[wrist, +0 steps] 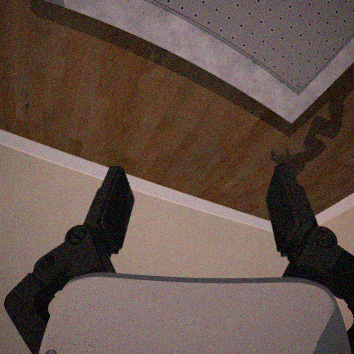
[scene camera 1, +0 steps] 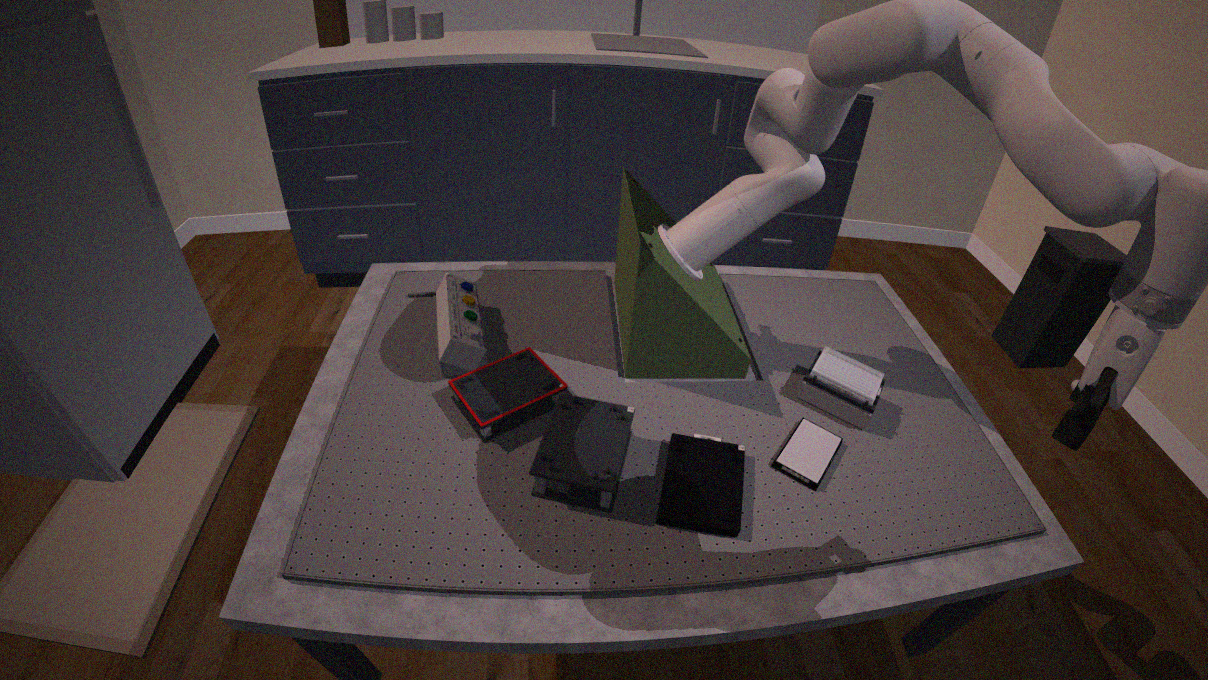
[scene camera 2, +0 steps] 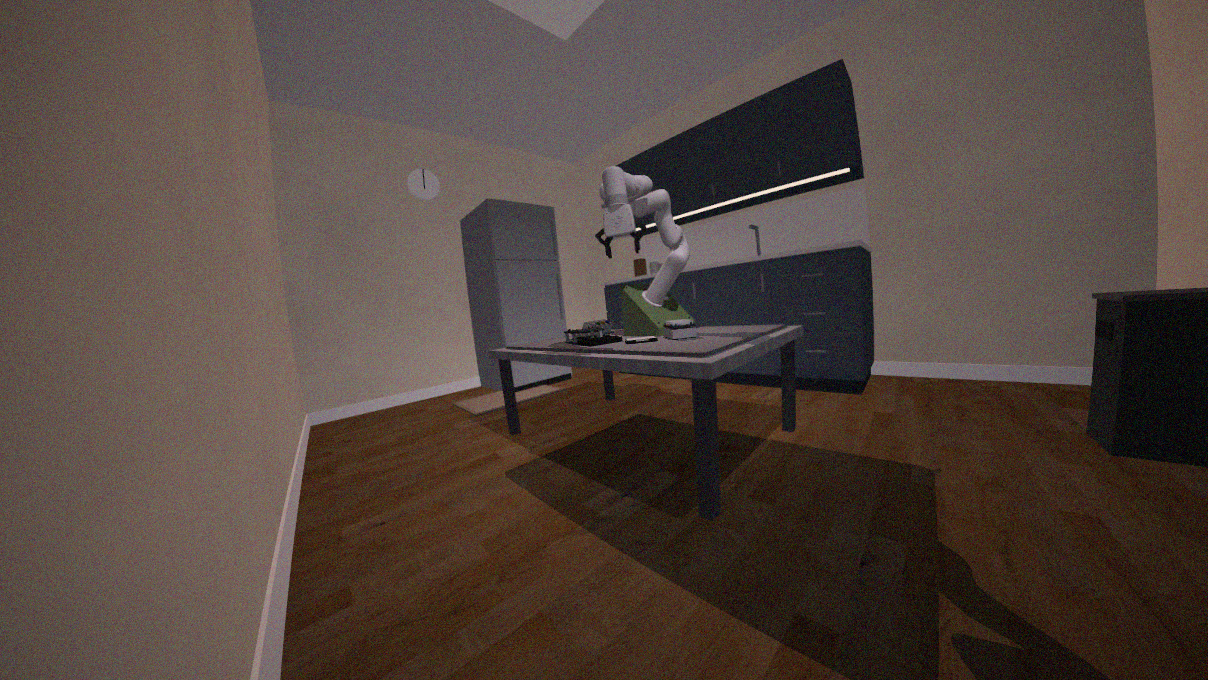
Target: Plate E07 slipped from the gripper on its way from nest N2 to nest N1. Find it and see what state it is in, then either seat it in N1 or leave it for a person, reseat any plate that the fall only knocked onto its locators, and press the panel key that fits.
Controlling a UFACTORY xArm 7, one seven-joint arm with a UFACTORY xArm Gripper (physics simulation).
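Frame: origin at the arm's base, x right, y down, z ahead, level; centimetres.
Seen in the pictures: gripper, fingertip midpoint: (wrist: 198,181) (scene camera 1: 1072,423) (scene camera 2: 623,255); arm's base, origin of the base link: (scene camera 1: 678,253) (scene camera 2: 652,299).
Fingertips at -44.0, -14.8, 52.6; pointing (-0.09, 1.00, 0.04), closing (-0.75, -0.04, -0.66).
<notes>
Pixels of each thing's top centre, then the offset from my fingertips to it, as dx, dy, dz. "spot": a spot on its surface instead. Level surfaces: height alone.
- dark plate with a red outline, middle of its top: (scene camera 1: 506,381) (scene camera 2: 587,329) +71.4, +27.5, -27.7
- dark grey plate, middle of its top: (scene camera 1: 585,433) (scene camera 2: 582,327) +57.1, +25.2, -16.2
- black flat piece, surface spot: (scene camera 1: 703,485) spot: +39.0, +30.0, -12.2
- panel, middle of its top: (scene camera 1: 456,301) (scene camera 2: 597,320) +84.4, +23.7, -43.5
- blue key, middle of its top: (scene camera 1: 466,282) +84.9, +24.6, -51.3
- yellow key, middle of its top: (scene camera 1: 467,296) +83.2, +24.6, -46.6
- green key, middle of its top: (scene camera 1: 469,311) +81.4, +24.6, -41.9
- small white-topped piece, middle of its top: (scene camera 1: 810,449) (scene camera 2: 640,338) +20.0, +30.7, -21.3
- white rounded block, surface spot: (scene camera 1: 847,376) (scene camera 2: 680,324) spot: +10.8, +26.6, -36.0
- perforated board, its level: dy +32.1
My gripper (scene camera 1: 1084,415) (scene camera 2: 623,251) (wrist: 198,181) is open and empty, high beyond the table's right side. A dark plate with a red outline (scene camera 1: 508,385) lies raised and looks slightly tilted beside the panel. A dark grey plate (scene camera 1: 584,440) sits on a raised base at the middle. A black flat piece (scene camera 1: 703,485) lies to its right; whether it is a plate or a nest I cannot tell. The panel (scene camera 1: 452,331) carries a blue key (scene camera 1: 466,287), a yellow key (scene camera 1: 468,299) and a green key (scene camera 1: 470,315). No plate or nest labels are readable.
A small white-topped piece (scene camera 1: 808,451) (scene camera 2: 640,339) and a white rounded block (scene camera 1: 847,376) (scene camera 2: 679,324) are on the right of the perforated board (scene camera 1: 405,523). The green arm mount (scene camera 1: 676,337) (scene camera 2: 644,314) stands at the back. The table edge (wrist: 240,82) shows in the wrist view.
</notes>
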